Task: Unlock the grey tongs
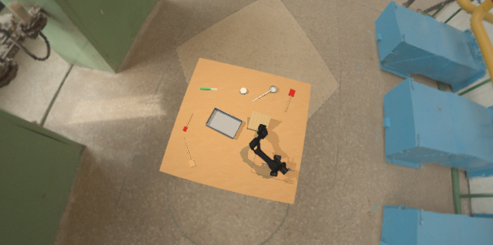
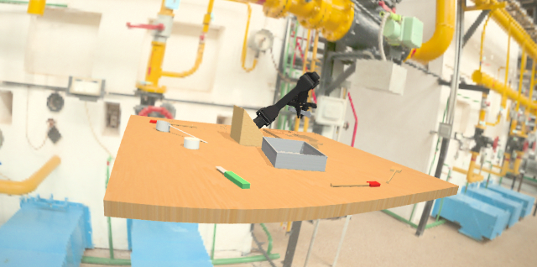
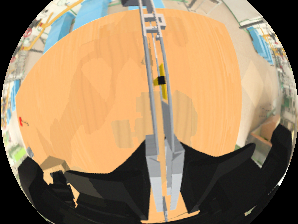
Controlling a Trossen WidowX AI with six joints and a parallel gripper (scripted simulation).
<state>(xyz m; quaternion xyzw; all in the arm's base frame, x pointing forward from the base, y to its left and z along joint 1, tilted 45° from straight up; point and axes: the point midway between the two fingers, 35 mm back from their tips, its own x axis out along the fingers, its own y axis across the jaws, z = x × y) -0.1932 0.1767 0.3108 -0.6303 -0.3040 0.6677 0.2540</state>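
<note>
My gripper tip is now 11 cm above the wooden board and 3 cm to the left of it. From my gripper tip the other things lie so: grey roasting tin 56 cm ahead, 29 cm to the right, 9 cm below; then red spatula 77 cm to the right, 11 cm below, 1 cm behind.
</note>
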